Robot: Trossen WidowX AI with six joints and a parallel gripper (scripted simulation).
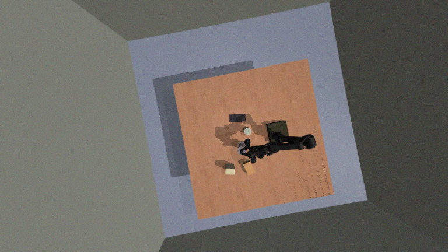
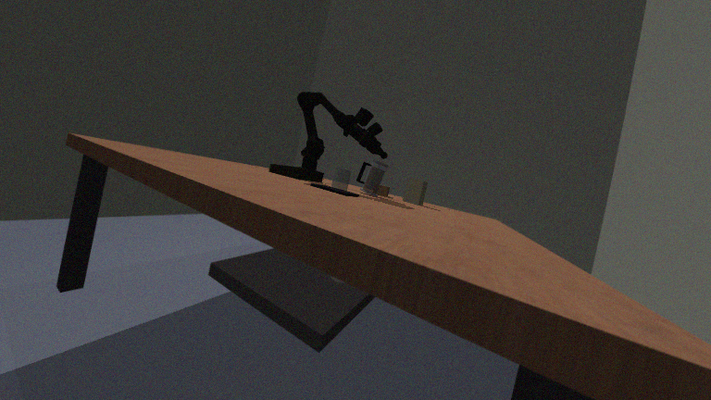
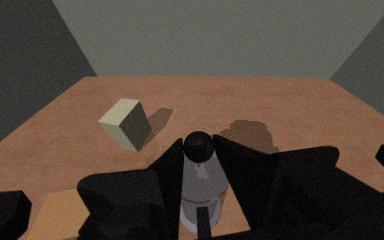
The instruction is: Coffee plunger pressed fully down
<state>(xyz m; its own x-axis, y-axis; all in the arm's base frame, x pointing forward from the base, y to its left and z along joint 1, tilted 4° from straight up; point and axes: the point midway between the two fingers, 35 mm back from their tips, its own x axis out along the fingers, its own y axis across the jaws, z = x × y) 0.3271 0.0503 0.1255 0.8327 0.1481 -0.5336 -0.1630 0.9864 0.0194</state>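
Now: gripper tip 4 cm past the coffee press, 1 cm to the left of it and 8 cm above it. From my gripper tip the other things lie so: flat dark slab (4 cm behind, 27 cm to the right, 17 cm below); orange block (6 cm behind, 20 cm to the left, 15 cm below).
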